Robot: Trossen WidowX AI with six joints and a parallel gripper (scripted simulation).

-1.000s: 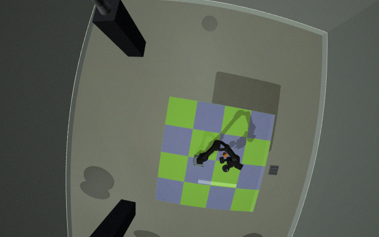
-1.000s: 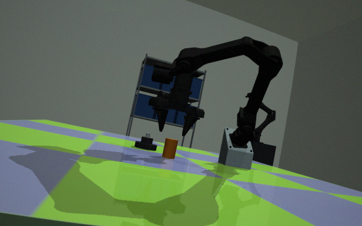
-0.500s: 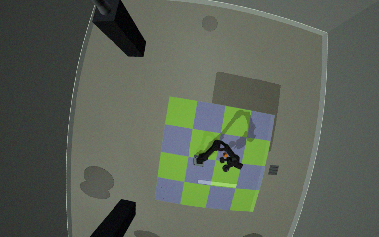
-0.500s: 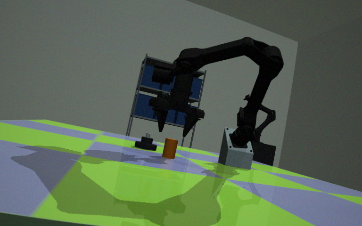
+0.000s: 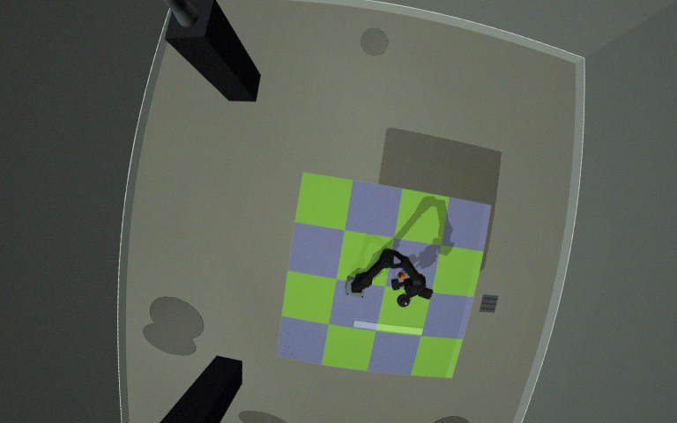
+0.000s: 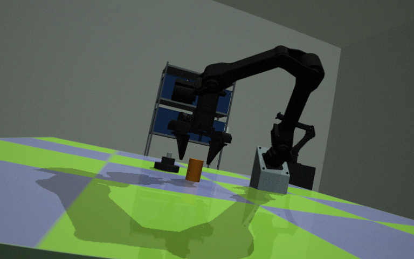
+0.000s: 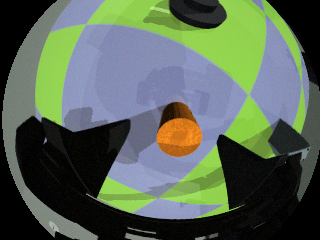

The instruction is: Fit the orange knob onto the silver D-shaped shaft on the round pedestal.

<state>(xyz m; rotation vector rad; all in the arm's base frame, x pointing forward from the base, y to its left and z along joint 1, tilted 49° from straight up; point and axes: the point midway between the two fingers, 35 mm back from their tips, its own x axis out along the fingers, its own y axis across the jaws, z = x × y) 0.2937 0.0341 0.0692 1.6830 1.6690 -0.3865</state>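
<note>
The orange knob lies 1 cm below my gripper tip. Also, from my gripper tip: black round pedestal 4 cm ahead, 17 cm to the right, 2 cm below.
</note>
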